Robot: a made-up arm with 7 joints. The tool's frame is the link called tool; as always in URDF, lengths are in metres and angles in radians.
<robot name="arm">
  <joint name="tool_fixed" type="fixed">
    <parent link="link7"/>
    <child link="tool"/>
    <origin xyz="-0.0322 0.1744 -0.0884"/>
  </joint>
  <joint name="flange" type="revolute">
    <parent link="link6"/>
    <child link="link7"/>
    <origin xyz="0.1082 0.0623 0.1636"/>
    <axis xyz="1 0 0"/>
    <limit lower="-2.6" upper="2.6"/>
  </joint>
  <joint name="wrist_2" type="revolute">
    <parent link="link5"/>
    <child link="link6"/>
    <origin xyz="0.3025 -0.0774 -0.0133"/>
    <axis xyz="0 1 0"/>
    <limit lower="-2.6" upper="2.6"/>
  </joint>
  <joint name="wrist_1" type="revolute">
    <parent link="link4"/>
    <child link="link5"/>
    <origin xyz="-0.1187 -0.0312 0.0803"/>
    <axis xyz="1 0 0"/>
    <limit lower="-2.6" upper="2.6"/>
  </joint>
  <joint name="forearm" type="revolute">
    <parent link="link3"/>
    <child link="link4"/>
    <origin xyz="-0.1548 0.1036 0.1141"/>
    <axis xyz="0 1 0"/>
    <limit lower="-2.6" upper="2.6"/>
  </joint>
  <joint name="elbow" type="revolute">
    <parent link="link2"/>
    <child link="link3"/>
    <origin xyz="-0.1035 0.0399 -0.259"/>
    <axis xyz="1 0 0"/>
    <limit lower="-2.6" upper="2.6"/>
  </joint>
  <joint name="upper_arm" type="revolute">
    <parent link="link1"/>
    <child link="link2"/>
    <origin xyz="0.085 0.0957 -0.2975"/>
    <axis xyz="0 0 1"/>
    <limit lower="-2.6" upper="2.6"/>
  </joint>
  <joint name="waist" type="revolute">
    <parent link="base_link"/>
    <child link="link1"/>
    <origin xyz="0 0 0.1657"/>
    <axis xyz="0 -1 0"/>
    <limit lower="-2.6" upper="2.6"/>
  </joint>
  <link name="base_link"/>
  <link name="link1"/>
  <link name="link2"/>
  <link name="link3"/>
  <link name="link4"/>
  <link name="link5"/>
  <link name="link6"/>
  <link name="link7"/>
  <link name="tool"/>
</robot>
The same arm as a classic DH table. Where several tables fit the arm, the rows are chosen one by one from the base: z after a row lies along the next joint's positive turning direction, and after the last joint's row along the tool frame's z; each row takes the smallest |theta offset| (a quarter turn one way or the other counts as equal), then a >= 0, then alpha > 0; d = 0 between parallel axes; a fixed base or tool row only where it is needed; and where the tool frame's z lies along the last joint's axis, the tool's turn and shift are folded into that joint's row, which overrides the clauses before.
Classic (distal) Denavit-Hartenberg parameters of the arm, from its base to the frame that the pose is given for. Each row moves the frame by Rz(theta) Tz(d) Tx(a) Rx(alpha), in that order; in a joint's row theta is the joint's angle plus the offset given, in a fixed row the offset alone. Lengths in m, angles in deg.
base (fixed): a 0, alpha 90, d 0.1657, theta0 0
waist: a 0.085, alpha -90, d -0.0957, theta0 0
upper_arm: a 0.0399, alpha 90, d -0.5565, theta0 90
elbow: a 0.1141, alpha 90, d -0.2583, theta0 90
forearm: a 0.0803, alpha -90, d 0.0724, theta0 0
wrist_1: a -0.0133, alpha 90, d 0.1838, theta0 0
wrist_2: a 0.1636, alpha -90, d -0.0151, theta0 0
flange: a 0.1744, alpha -90, d 0.076, theta0 -90
tool (fixed): a 0, alpha 0, d -0.0884, theta0 -90
Joint limits (deg, base to tool): -148.97..148.97 -148.97..148.97 -148.97..148.97 -148.97..148.97 -148.97..148.97 -148.97..148.97 -148.97..148.97

